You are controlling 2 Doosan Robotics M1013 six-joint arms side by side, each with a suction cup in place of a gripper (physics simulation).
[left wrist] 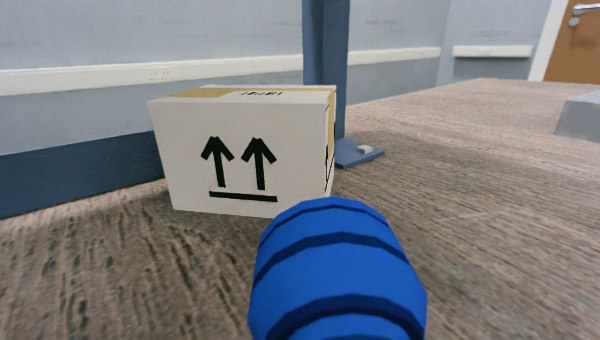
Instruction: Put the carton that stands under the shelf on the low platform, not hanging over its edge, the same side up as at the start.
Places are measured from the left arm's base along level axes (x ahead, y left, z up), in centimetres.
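Pixels of known places: left end effector, tool point: (326,255).
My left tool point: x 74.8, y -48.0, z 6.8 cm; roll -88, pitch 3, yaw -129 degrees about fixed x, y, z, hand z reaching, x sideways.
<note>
Behind a point stands the place of what it marks.
The white carton (240,155) @[x 87.6, y -52.4, z 5.2 cm] stands upright on the wooden surface, beside the shelf's blue post (335,60) @[x 94.8, y -70.3, z 10.6 cm]. Two black arrows on its near face point up, and tan tape and a barcode label show on its top. My left suction cup (327,212), blue and ribbed, is in front of the carton and overlaps its lower right corner in the view. It holds nothing, and no contact with the carton can be made out. Part of a grey block (582,117) @[x 73.5, y -94.2, z 2.8 cm], perhaps the low platform, shows at the right edge. The right suction cup does not show.
A blue foot plate (352,156) @[x 89.2, y -67.5, z 0.5 cm] with a pale bolt lies at the base of the post, right of the carton. A blue beam (75,172) @[x 101.0, y -43.0, z 2.5 cm] runs behind the carton to the left. A wall with a white rail (225,64) and a brown door (575,55) are at the back.
</note>
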